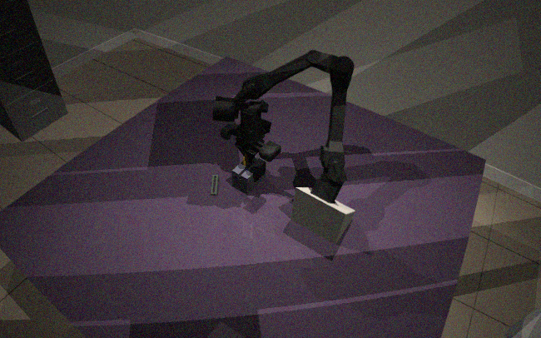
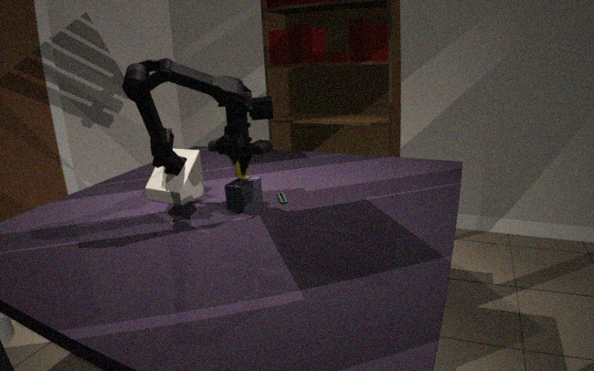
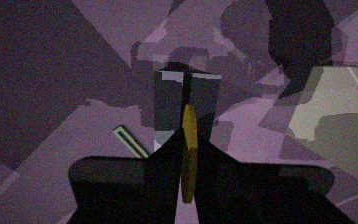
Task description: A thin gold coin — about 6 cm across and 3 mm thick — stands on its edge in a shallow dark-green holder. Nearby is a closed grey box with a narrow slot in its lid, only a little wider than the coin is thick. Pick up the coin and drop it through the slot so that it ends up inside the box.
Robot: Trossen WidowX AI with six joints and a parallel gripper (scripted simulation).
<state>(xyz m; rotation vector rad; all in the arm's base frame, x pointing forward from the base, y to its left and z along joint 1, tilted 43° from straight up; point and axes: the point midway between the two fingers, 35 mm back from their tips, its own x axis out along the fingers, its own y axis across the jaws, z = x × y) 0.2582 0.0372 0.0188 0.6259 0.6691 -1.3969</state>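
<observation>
The gold coin lies 2 cm above my gripper tip.
</observation>
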